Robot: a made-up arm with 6 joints.
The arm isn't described. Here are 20 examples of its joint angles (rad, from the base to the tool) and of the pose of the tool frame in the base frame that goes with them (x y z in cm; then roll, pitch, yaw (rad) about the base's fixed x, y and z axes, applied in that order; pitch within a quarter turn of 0, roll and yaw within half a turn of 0).
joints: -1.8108 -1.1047 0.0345 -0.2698 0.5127 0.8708
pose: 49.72 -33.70 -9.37 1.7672 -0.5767 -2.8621
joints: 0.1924 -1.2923 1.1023 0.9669 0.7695 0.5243
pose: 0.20 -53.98 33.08 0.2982 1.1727 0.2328
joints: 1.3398 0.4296 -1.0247 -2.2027 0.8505 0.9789
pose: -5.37 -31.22 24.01 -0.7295 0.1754 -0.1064
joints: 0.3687 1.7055 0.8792 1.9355 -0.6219 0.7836
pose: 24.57 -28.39 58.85 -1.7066 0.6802 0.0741
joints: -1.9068 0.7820 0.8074 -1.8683 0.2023 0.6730
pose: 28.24 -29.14 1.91 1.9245 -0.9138 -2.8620
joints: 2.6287 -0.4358 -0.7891 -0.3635 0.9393 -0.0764
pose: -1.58 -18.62 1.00 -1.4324 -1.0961 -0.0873
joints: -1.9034 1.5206 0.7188 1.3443 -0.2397 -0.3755
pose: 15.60 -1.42 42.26 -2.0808 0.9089 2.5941
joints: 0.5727 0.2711 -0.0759 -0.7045 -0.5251 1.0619
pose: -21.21 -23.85 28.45 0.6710 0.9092 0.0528
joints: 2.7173 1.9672 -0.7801 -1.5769 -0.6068 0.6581
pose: 11.52 16.86 39.46 2.3951 0.4486 -1.0044
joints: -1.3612 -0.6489 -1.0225 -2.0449 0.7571 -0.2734
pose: 32.08 -10.22 38.15 -0.7403 1.0459 -2.8515
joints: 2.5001 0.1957 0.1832 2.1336 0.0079 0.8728
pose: 16.00 1.89 42.62 -2.1937 0.3387 -1.4783
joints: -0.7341 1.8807 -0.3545 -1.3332 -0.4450 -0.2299
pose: 37.53 -20.50 40.27 2.9144 0.6602 3.0218
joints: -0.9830 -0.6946 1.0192 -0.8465 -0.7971 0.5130
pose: 49.86 -7.51 12.12 2.1180 -0.2497 -1.5011
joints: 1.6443 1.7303 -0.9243 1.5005 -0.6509 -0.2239
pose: 42.03 -15.19 38.62 2.8186 -0.3634 -2.3875
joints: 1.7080 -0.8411 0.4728 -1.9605 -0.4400 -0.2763
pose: 19.12 -11.40 29.15 -3.0897 0.3587 -1.8445
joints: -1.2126 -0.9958 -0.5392 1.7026 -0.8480 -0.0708
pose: 47.46 -53.75 19.07 2.7369 -0.5709 2.6881
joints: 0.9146 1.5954 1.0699 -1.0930 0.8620 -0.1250
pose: 33.54 -21.03 10.39 0.6642 -0.9284 0.5097
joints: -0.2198 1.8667 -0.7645 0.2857 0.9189 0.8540
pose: 38.14 -11.04 0.50 1.1053 -0.7617 -1.3995
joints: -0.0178 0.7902 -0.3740 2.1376 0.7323 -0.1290
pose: 21.03 5.48 13.82 1.5125 0.1987 -1.3031
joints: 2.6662 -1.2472 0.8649 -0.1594 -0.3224 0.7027
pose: -16.91 0.69 0.49 0.9338 0.7516 -0.4373
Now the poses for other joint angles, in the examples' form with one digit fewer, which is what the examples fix.
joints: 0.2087 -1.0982 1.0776 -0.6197 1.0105 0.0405
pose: 28.2 -52.1 13.3 1.624 0.297 2.776
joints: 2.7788 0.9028 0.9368 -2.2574 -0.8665 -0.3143
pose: -7.8 -17.1 29.8 -0.412 0.747 -0.582
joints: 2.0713 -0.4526 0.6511 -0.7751 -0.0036 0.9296
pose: -14.6 -17.0 -6.4 0.711 0.256 -0.022
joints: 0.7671 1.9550 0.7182 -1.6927 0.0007 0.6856
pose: 10.1 -18.6 11.0 1.199 -0.182 0.345
